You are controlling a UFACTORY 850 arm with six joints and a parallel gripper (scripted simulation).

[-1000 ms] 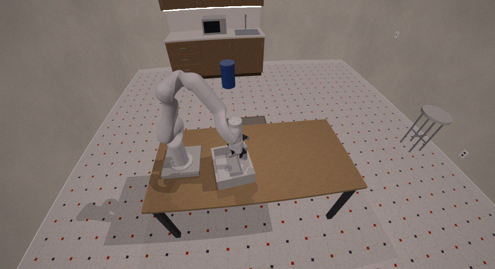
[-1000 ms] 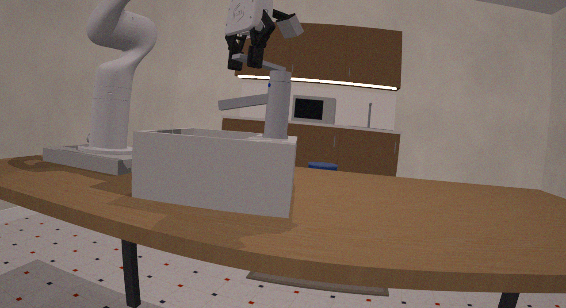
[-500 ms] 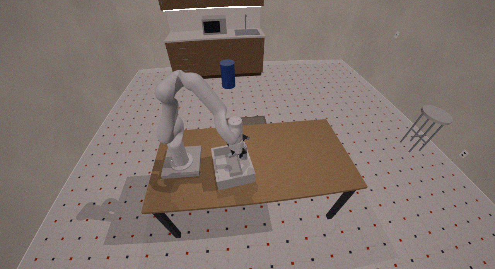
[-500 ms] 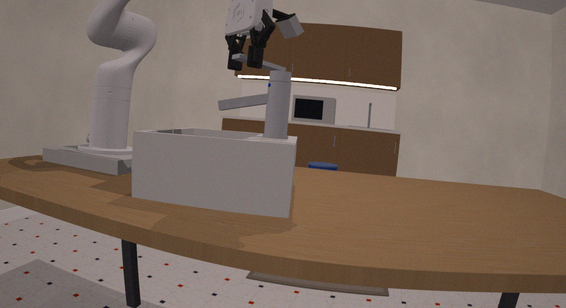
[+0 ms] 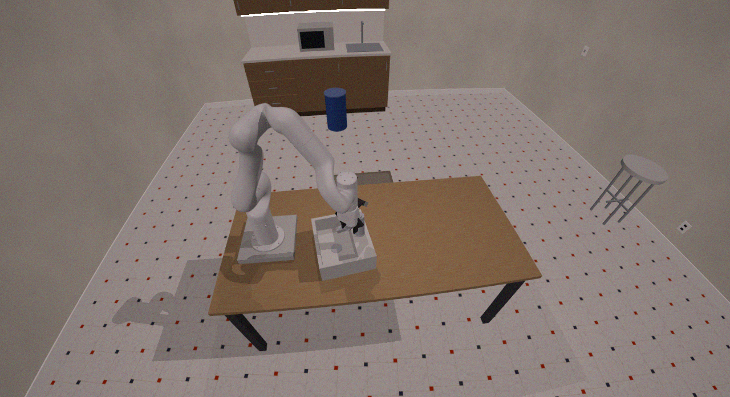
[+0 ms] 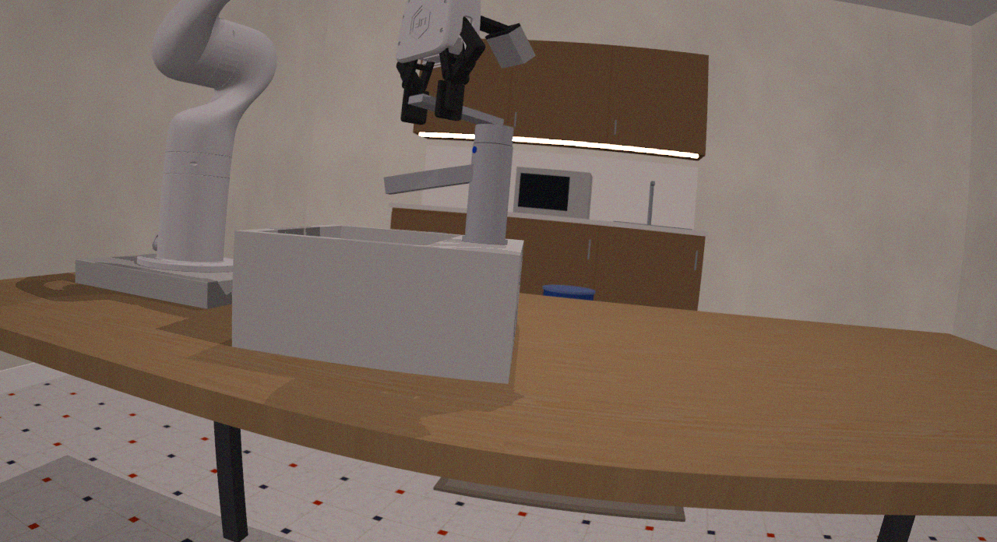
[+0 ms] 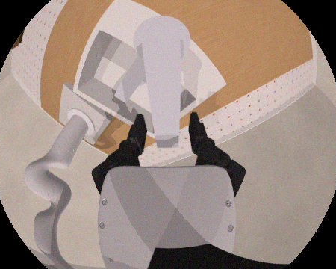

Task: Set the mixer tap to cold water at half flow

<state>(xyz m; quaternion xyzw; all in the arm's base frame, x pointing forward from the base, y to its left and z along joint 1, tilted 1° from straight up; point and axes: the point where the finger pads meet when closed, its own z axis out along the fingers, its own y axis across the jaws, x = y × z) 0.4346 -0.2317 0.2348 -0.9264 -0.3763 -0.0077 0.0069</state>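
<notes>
Now: the flat lever 30 mm ahead of my hand and 30 mm to the left of it. Also, from my hand: white sink basin 50 mm behind, 70 mm to the left, 230 mm below.
</notes>
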